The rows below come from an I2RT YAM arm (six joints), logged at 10 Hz.
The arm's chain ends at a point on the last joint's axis. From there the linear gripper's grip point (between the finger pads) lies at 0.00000 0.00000 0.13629 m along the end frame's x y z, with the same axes.
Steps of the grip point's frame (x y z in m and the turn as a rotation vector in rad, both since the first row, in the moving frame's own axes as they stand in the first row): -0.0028, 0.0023, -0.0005, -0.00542, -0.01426, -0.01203; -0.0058, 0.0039, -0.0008, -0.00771, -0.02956, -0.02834; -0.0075, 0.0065, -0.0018, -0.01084, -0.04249, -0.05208; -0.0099, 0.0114, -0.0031, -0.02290, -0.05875, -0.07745; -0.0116, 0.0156, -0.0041, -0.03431, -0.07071, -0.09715; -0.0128, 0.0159, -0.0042, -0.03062, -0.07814, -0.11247; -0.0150, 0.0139, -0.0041, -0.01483, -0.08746, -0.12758
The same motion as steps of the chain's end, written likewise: -0.0009, 0.0015, -0.0005, -0.00542, -0.01426, -0.01203; -0.0018, 0.0028, -0.0007, -0.00771, -0.02956, -0.02834; -0.0018, 0.0049, -0.0017, -0.01084, -0.04249, -0.05208; -0.0020, 0.0080, -0.0028, -0.02290, -0.05875, -0.07745; -0.0022, 0.0105, -0.0037, -0.03431, -0.07071, -0.09715; -0.0024, 0.0111, -0.0037, -0.03062, -0.07814, -0.11247; -0.0033, 0.0111, -0.0036, -0.01483, -0.08746, -0.12758
